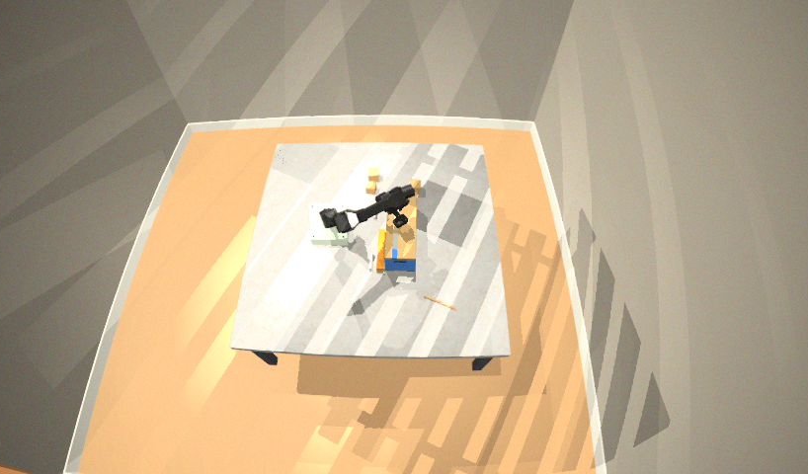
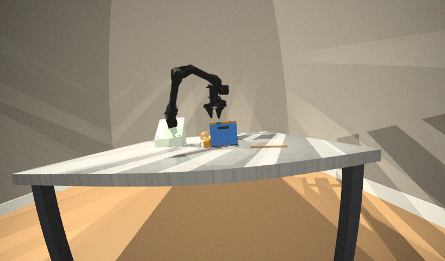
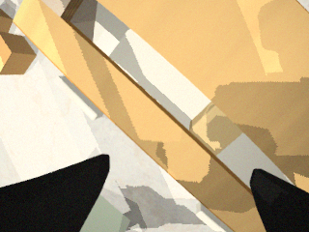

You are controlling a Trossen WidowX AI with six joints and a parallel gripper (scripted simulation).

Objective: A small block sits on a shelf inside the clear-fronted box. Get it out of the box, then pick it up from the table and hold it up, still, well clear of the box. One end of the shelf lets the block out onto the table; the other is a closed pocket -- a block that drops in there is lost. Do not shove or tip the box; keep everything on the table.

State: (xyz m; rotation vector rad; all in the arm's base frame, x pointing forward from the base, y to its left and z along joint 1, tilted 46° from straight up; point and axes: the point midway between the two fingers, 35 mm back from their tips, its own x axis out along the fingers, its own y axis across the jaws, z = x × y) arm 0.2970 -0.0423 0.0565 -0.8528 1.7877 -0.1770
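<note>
The box lies 10 cm below my gripper tip, 1 cm to the right of it and 1 cm ahead of it. The rest, counted from my gripper tip: thin wooden stick (40 cm to the right, 18 cm ahead, 15 cm below).
</note>
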